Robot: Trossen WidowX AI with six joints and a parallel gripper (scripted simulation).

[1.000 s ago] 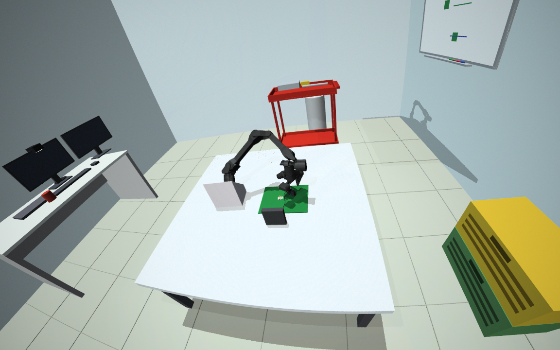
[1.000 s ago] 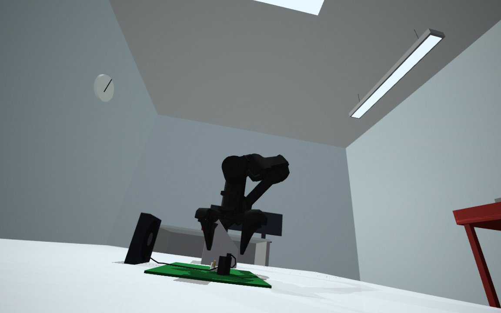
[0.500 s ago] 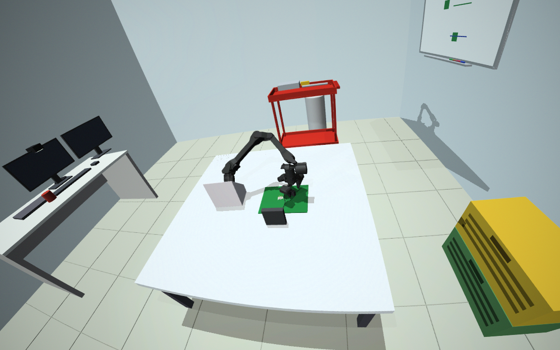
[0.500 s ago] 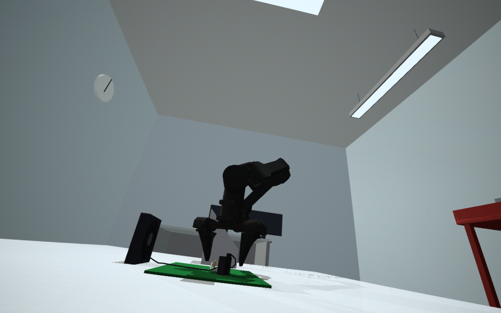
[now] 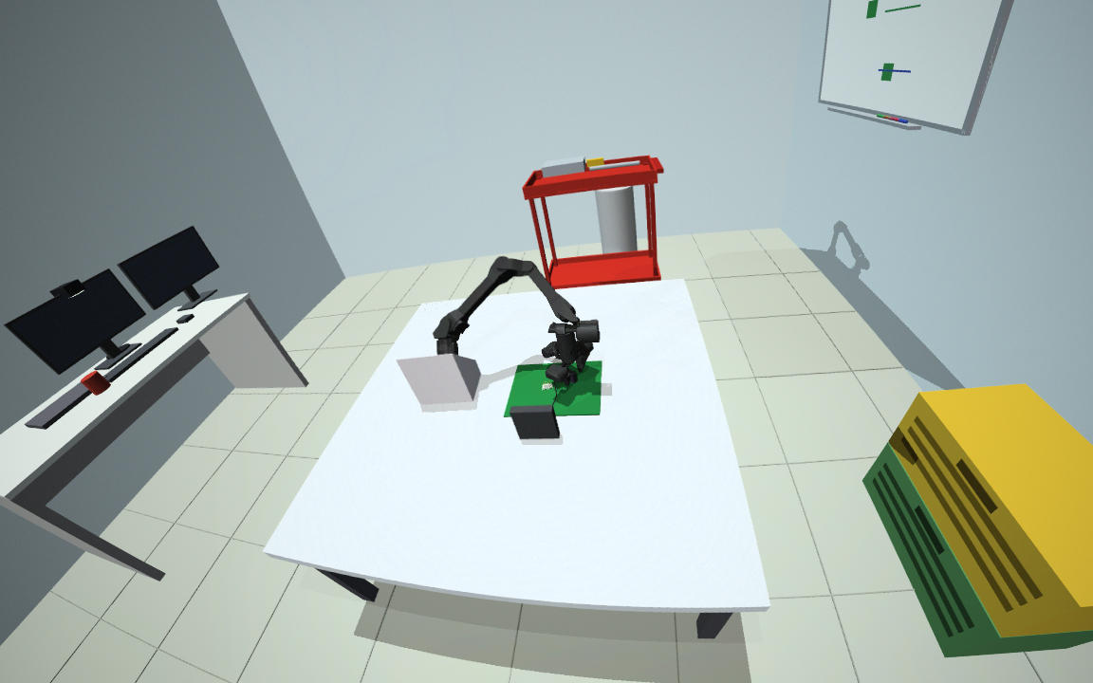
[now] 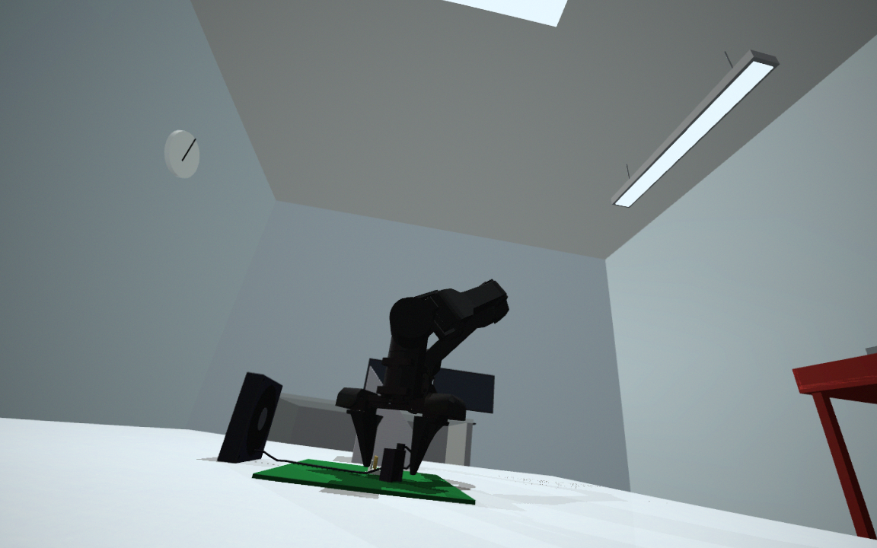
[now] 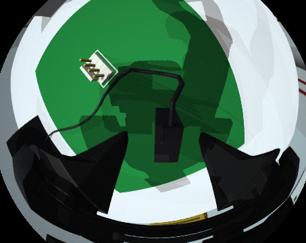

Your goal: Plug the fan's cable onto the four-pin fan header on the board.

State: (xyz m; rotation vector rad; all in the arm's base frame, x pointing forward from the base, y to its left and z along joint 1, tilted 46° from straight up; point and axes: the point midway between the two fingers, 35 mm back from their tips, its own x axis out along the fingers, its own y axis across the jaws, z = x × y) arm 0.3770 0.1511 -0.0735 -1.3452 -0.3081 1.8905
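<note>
Now: gripper tip 10 mm below the black plug and 10 mm past it. Round my gripper tip: black fan (220 mm to the right, 70 mm behind, 40 mm above); then green board (60 mm behind, 30 mm to the right, 30 mm below); then four-pin header (90 mm behind, 30 mm to the right, 20 mm below).
</note>
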